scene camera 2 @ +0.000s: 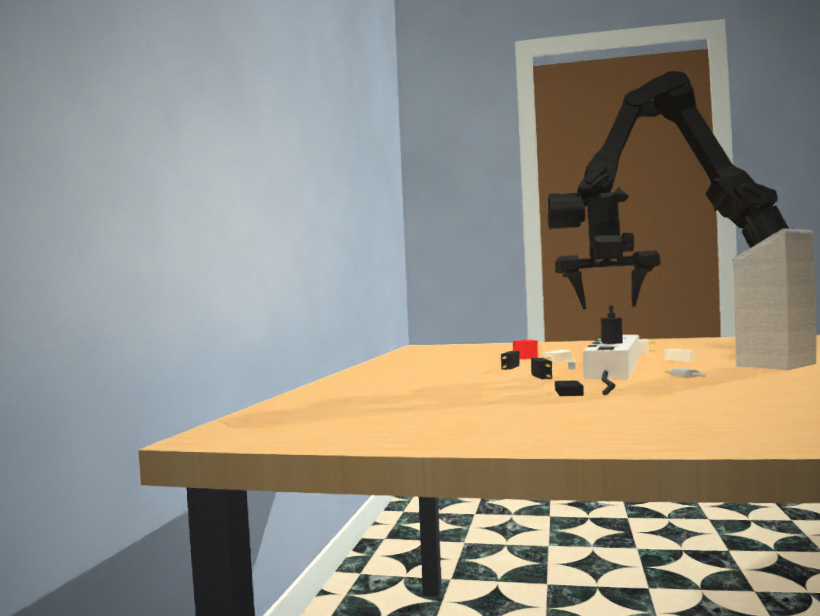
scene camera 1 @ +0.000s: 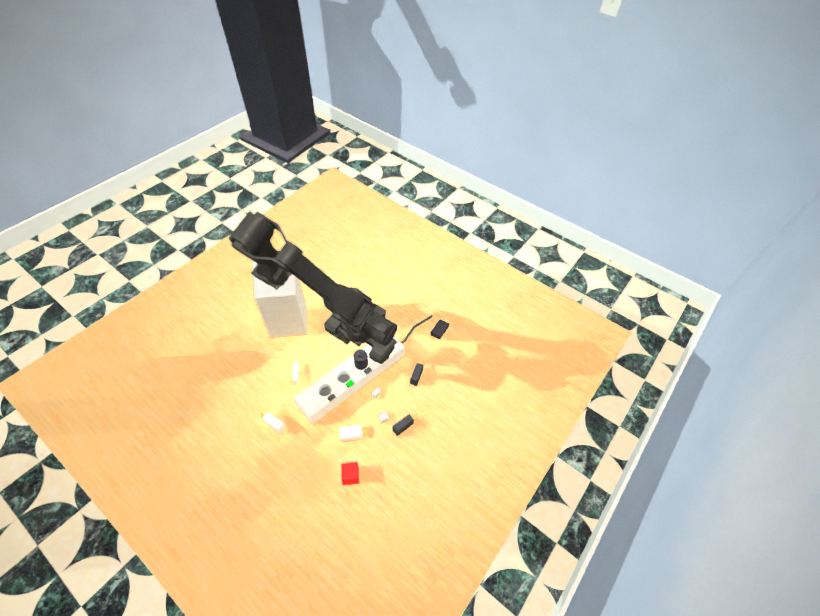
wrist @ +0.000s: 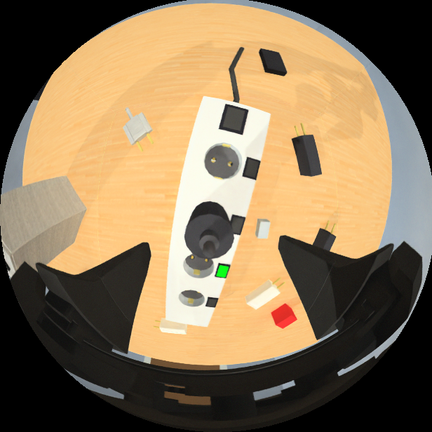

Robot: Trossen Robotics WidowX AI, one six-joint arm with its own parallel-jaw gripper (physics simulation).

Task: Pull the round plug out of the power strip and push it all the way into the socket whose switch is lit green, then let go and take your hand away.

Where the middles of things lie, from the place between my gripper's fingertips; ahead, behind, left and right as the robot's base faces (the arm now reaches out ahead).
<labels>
The round black plug point(wrist: 208, 234) lies 50 mm below my hand.
</labels>
